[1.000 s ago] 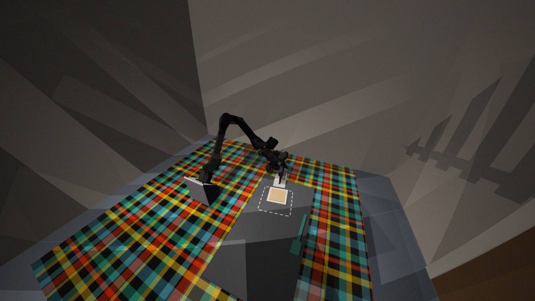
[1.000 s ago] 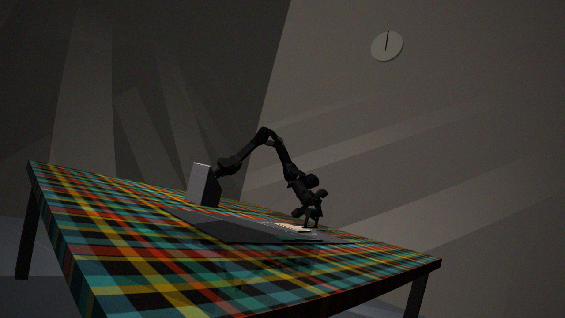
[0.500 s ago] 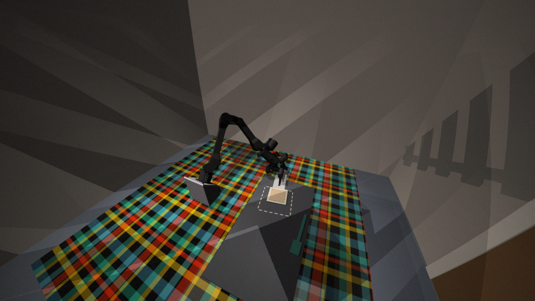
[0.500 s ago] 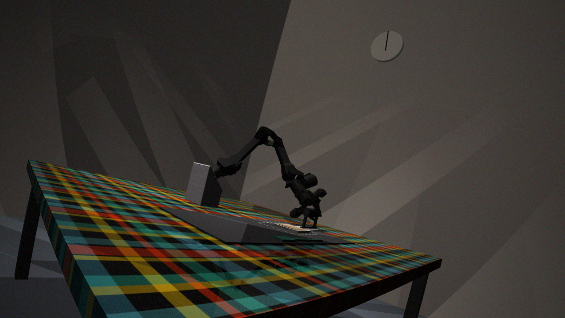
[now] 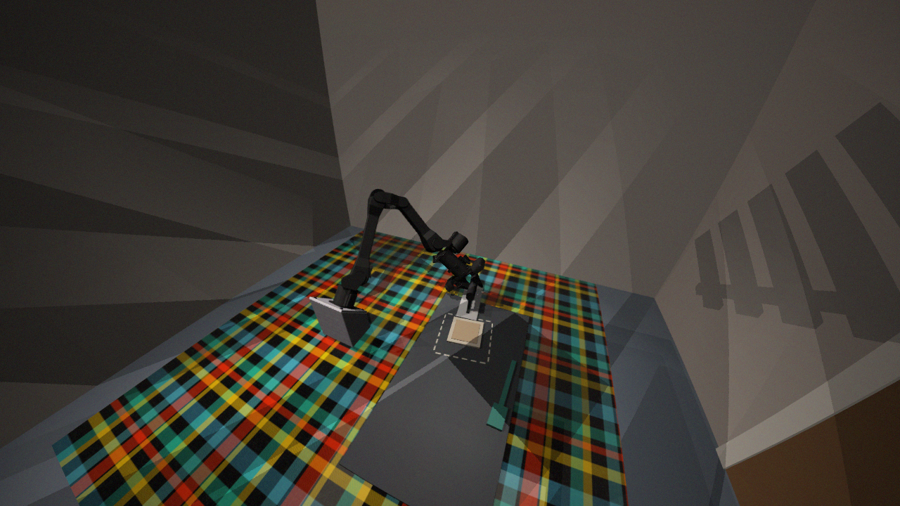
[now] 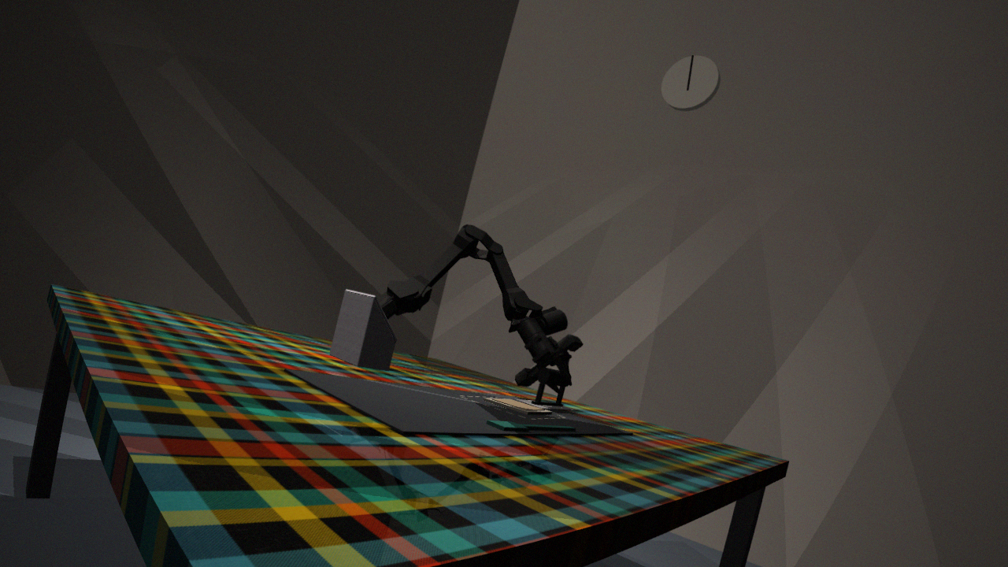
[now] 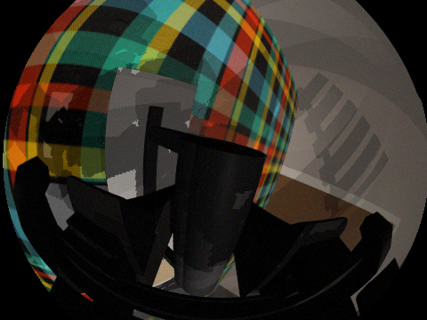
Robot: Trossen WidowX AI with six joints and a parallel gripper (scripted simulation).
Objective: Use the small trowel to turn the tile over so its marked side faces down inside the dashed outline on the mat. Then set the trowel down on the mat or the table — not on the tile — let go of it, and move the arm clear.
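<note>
Now: gripper tip 330 mm to the left of the trowel, 230 mm short of it and 50 mm above it. The rest, counted from my gripper tip: tile 180 mm to the right, 50 mm below, 40 mm ahead.
</note>
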